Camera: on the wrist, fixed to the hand. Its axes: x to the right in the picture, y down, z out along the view.
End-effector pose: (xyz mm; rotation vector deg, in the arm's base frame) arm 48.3 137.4 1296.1 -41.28 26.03 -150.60
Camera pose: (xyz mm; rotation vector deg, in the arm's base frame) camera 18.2 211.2 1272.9 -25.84 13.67 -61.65
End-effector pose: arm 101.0 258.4 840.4 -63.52 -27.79 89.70
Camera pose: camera 176.7 249.8 873.3 46.87 -30.11 -167.94
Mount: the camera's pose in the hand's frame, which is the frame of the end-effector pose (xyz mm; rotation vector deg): -17.7 -63.6 -50.3 18.99 -23.11 85.79
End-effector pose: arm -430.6 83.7 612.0 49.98 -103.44 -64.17
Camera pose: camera -369.6 58.0 561.9 -37.40 -126.76 1.10
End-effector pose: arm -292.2 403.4 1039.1 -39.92 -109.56 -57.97
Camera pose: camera -311.1 326.1 1015.5 -100.95 -68.09 22.99
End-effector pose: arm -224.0 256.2 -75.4 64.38 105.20 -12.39
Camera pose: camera -301.9 238.0 -53.2 124.26 16.83 8.40
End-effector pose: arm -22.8 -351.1 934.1 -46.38 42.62 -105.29
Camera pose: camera -90.0 -305.1 950.0 -10.83 27.76 -22.31
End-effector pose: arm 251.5 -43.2 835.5 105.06 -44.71 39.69
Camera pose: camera 283.5 26.7 804.1 -78.25 139.13 -78.94
